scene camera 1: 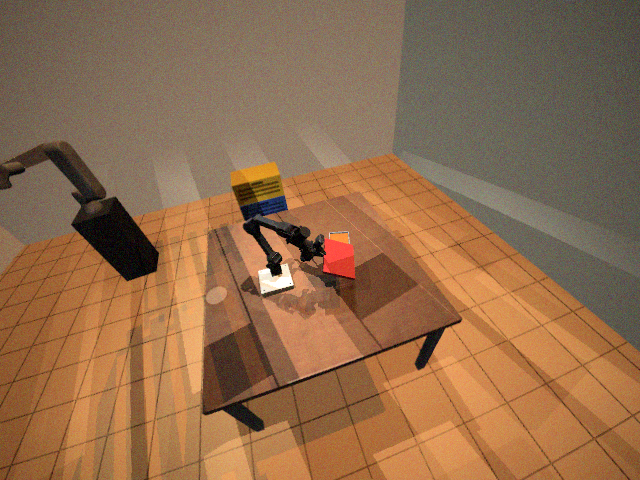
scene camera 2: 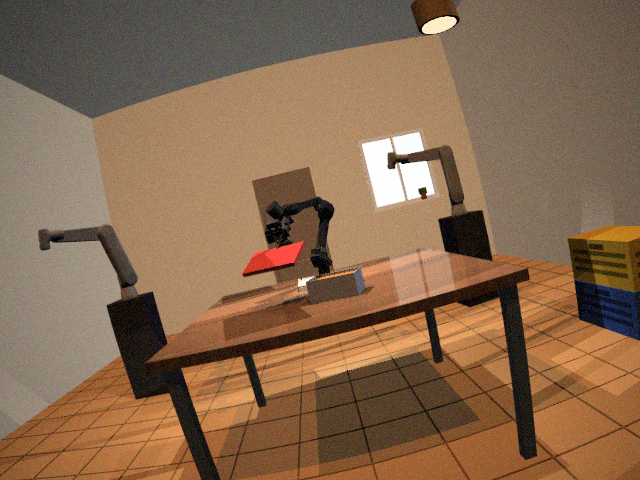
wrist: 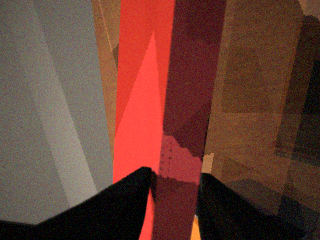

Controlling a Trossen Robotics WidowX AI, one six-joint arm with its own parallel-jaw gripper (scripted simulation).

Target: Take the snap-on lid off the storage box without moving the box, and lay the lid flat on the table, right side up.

A lid (scene camera 2: pixel 287 256): 1.67 m from the lens. A grey storage box (scene camera 2: pixel 338 285) is 1.58 m from the lens.
